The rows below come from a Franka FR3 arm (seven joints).
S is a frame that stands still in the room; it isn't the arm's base.
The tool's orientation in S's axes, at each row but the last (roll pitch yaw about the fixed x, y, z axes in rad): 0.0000, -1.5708, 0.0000; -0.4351, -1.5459, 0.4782; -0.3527, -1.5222, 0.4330; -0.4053, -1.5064, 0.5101; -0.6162, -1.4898, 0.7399; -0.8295, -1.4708, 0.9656; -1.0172, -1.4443, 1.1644
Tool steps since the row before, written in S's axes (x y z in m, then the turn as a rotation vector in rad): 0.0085, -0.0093, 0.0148, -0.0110, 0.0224, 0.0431; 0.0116, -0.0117, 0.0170, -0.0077, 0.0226, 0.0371; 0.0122, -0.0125, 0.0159, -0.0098, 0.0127, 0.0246; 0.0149, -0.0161, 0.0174, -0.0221, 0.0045, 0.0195; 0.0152, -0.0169, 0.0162, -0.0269, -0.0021, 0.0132; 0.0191, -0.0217, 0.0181, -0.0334, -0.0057, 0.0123; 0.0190, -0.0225, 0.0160, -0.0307, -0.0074, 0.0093
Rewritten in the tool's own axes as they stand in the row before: 0.0148, -0.0093, -0.0085, 0.0431, 0.0224, 0.0110; 0.0171, -0.0124, -0.0107, 0.0372, 0.0225, 0.0076; 0.0162, -0.0137, -0.0104, 0.0244, 0.0130, 0.0099; 0.0177, -0.0180, -0.0121, 0.0184, 0.0063, 0.0226; 0.0161, -0.0194, -0.0119, 0.0114, 0.0007, 0.0278; 0.0173, -0.0254, -0.0148, 0.0099, -0.0019, 0.0346; 0.0142, -0.0267, -0.0145, 0.0068, -0.0037, 0.0320
